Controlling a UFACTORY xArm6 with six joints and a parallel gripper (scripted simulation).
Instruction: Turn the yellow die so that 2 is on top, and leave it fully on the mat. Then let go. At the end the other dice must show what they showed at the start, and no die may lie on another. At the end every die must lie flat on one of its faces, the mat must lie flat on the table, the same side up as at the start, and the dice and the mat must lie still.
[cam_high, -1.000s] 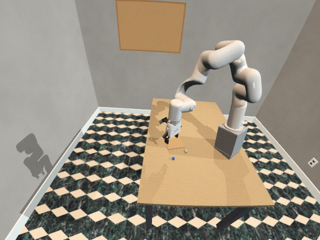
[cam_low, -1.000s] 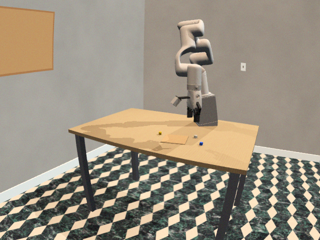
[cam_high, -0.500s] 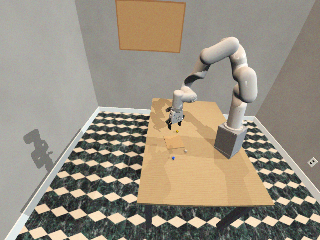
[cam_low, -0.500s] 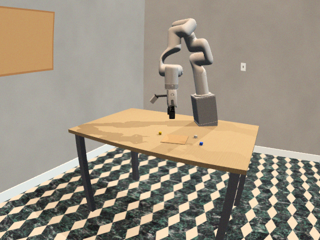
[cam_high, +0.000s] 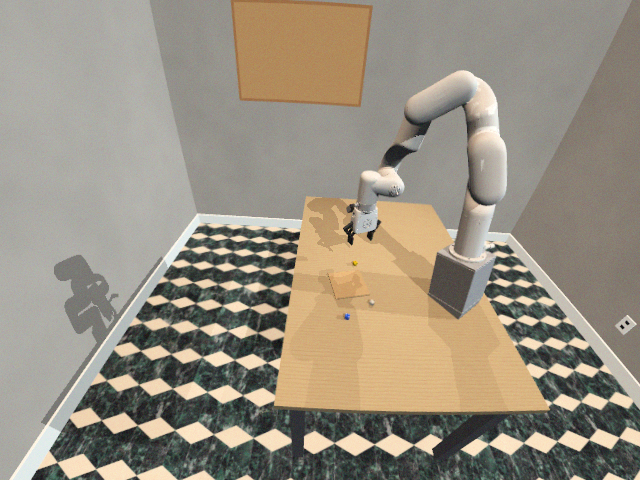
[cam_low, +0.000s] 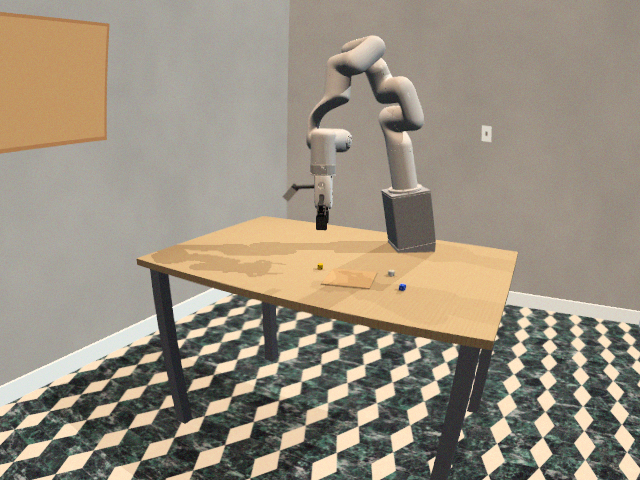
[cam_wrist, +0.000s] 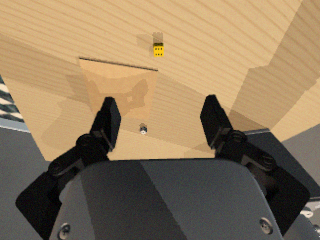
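The yellow die lies 140 mm below my hand and 10 mm to the right of it. Also, from my hand: white die: 220 mm to the left, 140 mm below, 10 mm behind; then blue die: 270 mm to the left, 140 mm below, 100 mm ahead; then tan mat: 140 mm below, 110 mm to the left, 60 mm ahead.
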